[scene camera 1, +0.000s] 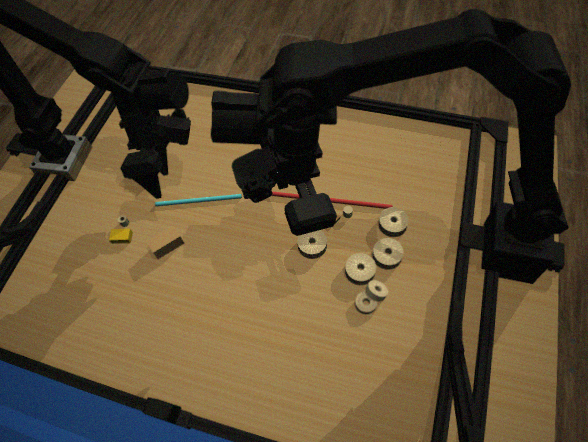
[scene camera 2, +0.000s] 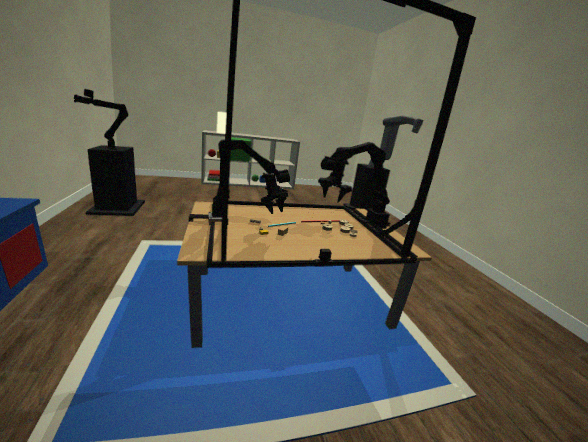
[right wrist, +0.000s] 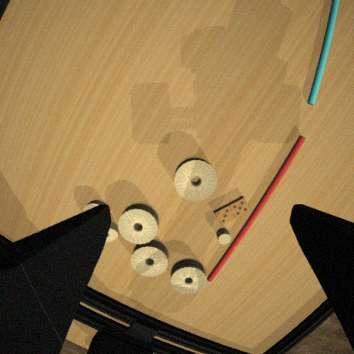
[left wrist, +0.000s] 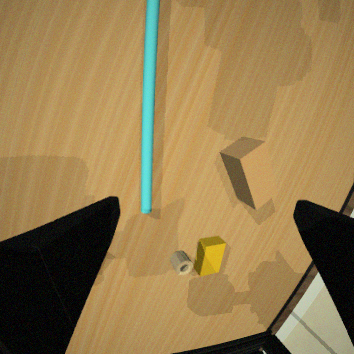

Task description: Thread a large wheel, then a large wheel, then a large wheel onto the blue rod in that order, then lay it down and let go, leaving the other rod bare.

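Where they show: left gripper, between the fingertips: [scene camera 1: 162, 186] [scene camera 2: 276, 213] [left wrist: 207, 206]; right gripper, between the fingertips: [scene camera 1: 292, 204] [scene camera 2: 331, 200] [right wrist: 201, 213]; left arm's base, origin of its link: [scene camera 1: 57, 151] [scene camera 2: 218, 215]; right arm's base, origin of its link: [scene camera 1: 525, 229] [scene camera 2: 378, 211].
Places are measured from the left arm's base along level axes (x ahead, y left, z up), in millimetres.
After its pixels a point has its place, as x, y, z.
Note:
The blue rod [scene camera 1: 200, 200] @(355, -64, -29) [scene camera 2: 282, 224] @(349, -64, -32) [left wrist: 148, 110] @(341, -63, -27) [right wrist: 325, 55] @(374, -55, -28) lies bare on the table. The red rod [scene camera 1: 360, 203] @(681, -25, -28) [right wrist: 260, 205] @(592, -25, -28) also lies bare. Several large pale wheels lie flat: one wheel [scene camera 1: 304, 246] @(588, -143, -16) [right wrist: 185, 185] @(611, -138, -16) stands apart, and the others [scene camera 1: 352, 270] @(682, -178, -17) [scene camera 1: 380, 254] @(729, -139, -16) [scene camera 1: 385, 223] @(733, -71, -16) [right wrist: 128, 230] @(707, -178, -16) [right wrist: 140, 264] @(754, -139, -16) [right wrist: 179, 284] @(761, -68, -16) are grouped at the right in scene camera 1. My left gripper [scene camera 2: 276, 210] @(302, -86, 44) [left wrist: 207, 206] @(302, -86, 44) is open and empty above the blue rod's left end. My right gripper [scene camera 2: 333, 198] @(578, -154, 145) [right wrist: 201, 213] @(578, -154, 145) is open and empty, high above the wheels and red rod.
Two smaller wheels [scene camera 1: 383, 293] @(741, -215, -14) [scene camera 1: 359, 305] @(703, -240, -24) touch near the large ones. A yellow block [scene camera 1: 120, 235] @(219, -172, -22) [left wrist: 210, 257] @(219, -166, -22), a small tube [scene camera 1: 123, 220] @(214, -139, -19) and a brown block [scene camera 1: 169, 247] @(328, -182, -21) [left wrist: 237, 177] @(310, -159, -20) lie at the left. A dotted tile [right wrist: 231, 210] @(618, -59, -29) and small cylinder [scene camera 1: 347, 212] @(658, -56, -19) [right wrist: 223, 236] @(656, -52, -19) lie by the red rod.

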